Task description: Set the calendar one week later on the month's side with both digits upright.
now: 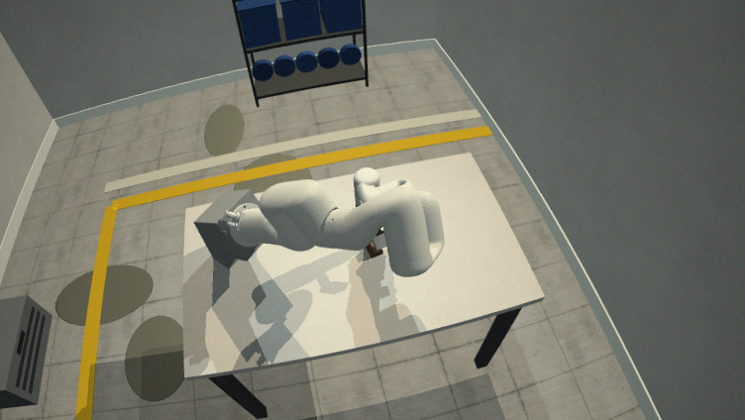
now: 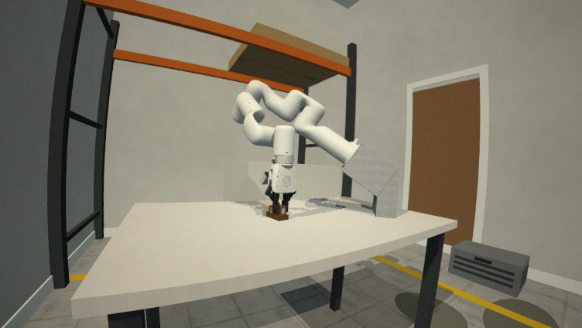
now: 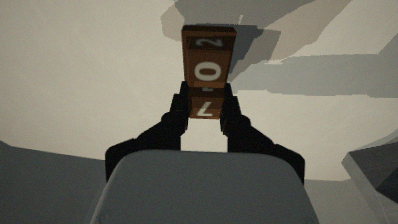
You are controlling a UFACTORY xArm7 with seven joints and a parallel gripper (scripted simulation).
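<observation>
The brown wooden tray lies 2 cm to the right of my hand and 4 cm below it.
</observation>
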